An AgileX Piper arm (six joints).
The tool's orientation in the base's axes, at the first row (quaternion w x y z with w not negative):
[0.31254 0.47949 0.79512 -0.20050]
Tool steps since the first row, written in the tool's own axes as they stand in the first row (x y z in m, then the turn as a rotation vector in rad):
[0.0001 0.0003 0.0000 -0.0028 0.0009 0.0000]
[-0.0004 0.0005 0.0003 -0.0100 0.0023 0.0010]
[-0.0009 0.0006 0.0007 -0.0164 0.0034 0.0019]
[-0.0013 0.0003 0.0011 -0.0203 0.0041 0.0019]
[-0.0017 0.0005 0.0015 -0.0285 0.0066 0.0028]
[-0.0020 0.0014 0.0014 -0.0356 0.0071 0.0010]
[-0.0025 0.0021 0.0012 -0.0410 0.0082 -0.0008]
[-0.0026 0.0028 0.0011 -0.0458 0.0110 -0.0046]
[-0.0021 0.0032 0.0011 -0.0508 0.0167 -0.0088]
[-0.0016 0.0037 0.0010 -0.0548 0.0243 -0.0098]
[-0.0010 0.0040 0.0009 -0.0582 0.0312 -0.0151]
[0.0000 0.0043 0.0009 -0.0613 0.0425 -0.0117]
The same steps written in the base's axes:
[0.0002 0.0002 -0.0001 0.0018 -0.0014 0.0019]
[0.0007 -0.0002 0.0000 0.0058 -0.0059 0.0061]
[0.0011 -0.0007 0.0001 0.0093 -0.0101 0.0099]
[0.0010 -0.0014 0.0001 0.0112 -0.0122 0.0125]
[0.0015 -0.0018 0.0001 0.0165 -0.0169 0.0175]
[0.0024 -0.0015 0.0003 0.0189 -0.0200 0.0237]
[0.0031 -0.0014 0.0008 0.0212 -0.0219 0.0287]
[0.0037 -0.0010 0.0009 0.0242 -0.0213 0.0347]
[0.0039 -0.0005 0.0006 0.0297 -0.0192 0.0411]
[0.0041 0.0001 0.0003 0.0375 -0.0177 0.0444]
[0.0042 0.0006 0.0000 0.0432 -0.0134 0.0505]
[0.0041 0.0014 -0.0007 0.0553 -0.0123 0.0499]

